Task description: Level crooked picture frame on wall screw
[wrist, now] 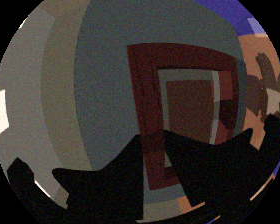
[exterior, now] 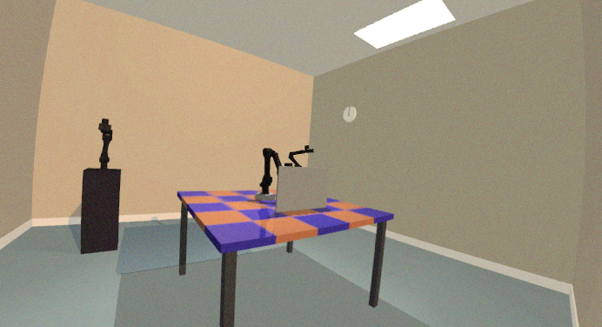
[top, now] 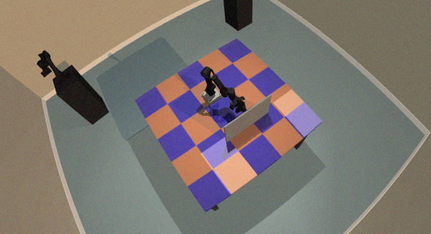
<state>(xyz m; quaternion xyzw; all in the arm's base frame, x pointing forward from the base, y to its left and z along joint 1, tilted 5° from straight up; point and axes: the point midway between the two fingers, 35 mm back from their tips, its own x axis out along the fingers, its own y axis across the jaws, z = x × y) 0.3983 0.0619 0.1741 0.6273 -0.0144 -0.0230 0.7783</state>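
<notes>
My gripper tip is 1 cm short of the picture frame, 1 cm to the left of it and 5 cm above it. Also, from my gripper tip: grey wall panel 2 cm ahead, 7 cm below.
</notes>
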